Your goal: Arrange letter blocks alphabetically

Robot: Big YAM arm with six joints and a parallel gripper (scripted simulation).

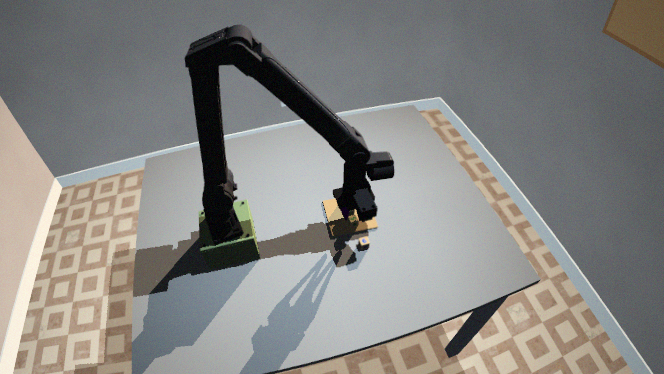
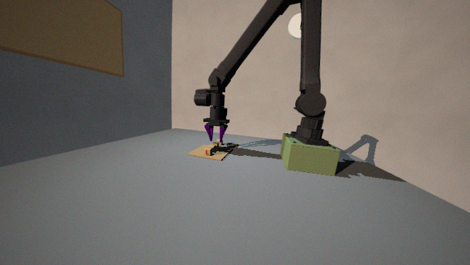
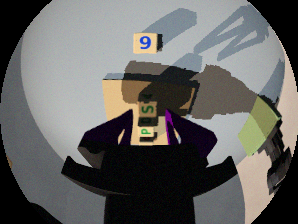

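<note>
Now: the block 40 mm to the left of my hand, 30 mm below it and 10 mm ahead of it. Round my hand: tan mat 40 mm to the left, 40 mm below, 10 mm ahead.
</note>
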